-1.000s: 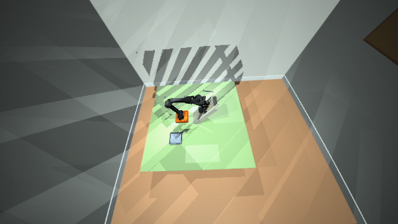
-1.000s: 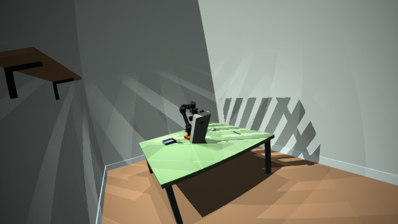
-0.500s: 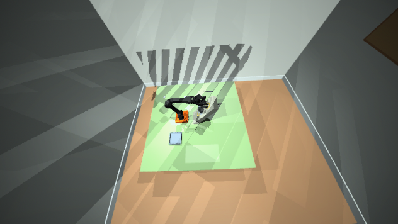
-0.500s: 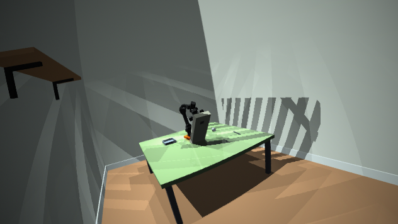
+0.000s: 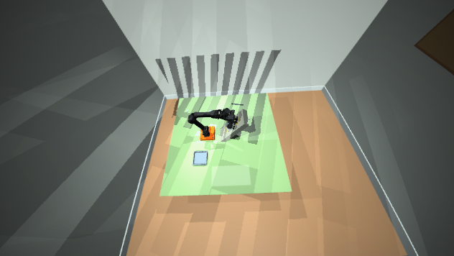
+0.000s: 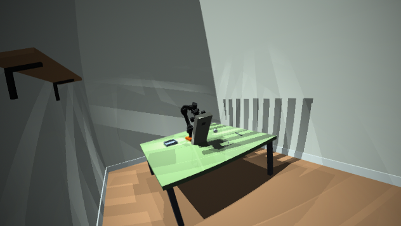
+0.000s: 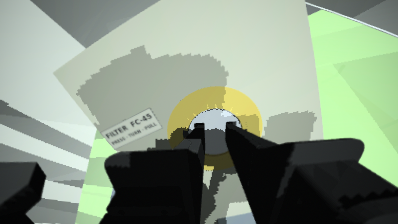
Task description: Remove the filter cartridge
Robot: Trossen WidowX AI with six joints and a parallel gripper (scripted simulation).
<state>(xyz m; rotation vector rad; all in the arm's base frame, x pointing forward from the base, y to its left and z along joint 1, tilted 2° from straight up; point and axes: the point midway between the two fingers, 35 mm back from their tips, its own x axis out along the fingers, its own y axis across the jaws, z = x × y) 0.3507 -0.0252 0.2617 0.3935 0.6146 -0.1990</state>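
My gripper tip is 45 cm past the blue-grey tray, 27 cm above it and 25 cm to the left of it. The rest, counted from my gripper tip: round filter cartridge 1 cm below, 1 cm ahead.
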